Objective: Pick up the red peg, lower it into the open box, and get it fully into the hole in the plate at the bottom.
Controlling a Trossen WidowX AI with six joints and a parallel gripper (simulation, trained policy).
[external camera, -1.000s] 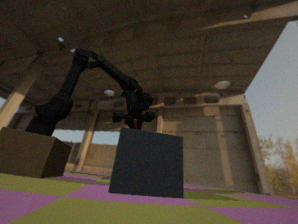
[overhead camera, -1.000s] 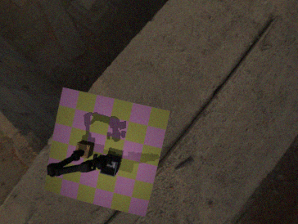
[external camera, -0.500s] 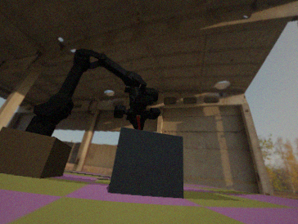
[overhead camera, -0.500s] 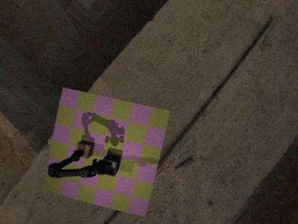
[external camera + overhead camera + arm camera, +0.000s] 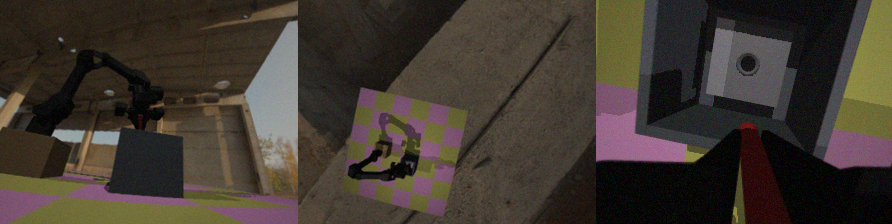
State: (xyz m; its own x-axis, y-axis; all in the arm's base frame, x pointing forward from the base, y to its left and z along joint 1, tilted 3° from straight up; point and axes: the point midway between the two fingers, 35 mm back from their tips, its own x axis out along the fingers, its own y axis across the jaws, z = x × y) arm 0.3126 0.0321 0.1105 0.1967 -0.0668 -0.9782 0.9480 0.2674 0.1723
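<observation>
My gripper tip is 120 mm above the grey plate, 50 mm to the left of it and 20 mm short of it. The rest, counted from my gripper tip: red peg (20 mm above).
</observation>
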